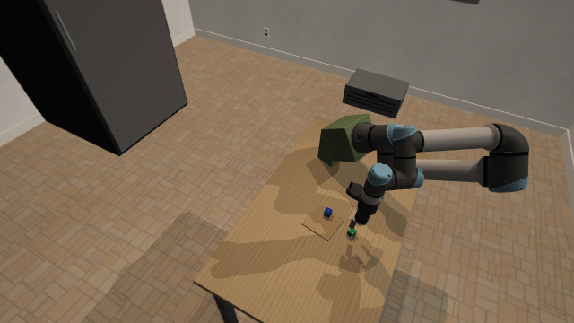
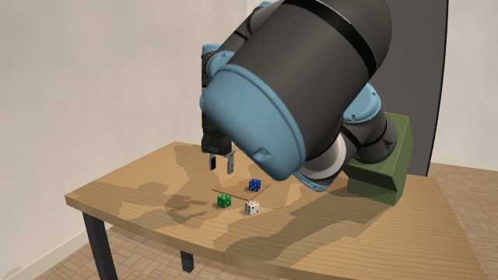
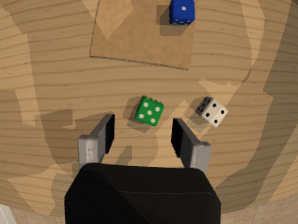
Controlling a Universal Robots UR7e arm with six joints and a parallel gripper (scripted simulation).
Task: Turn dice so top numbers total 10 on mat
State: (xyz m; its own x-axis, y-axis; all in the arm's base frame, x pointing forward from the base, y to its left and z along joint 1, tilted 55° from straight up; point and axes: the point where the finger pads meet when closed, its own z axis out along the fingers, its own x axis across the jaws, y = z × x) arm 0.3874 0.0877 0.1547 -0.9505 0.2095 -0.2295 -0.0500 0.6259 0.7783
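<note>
The green die is 110 mm below my hand and 10 mm behind it. From my hand the other things lie so: tan mat: 130 mm to the right, 120 mm below, 10 mm ahead; then blue die: 140 mm to the right, 110 mm below, 30 mm behind; then white die: 110 mm below, 100 mm behind, 10 mm to the right.
</note>
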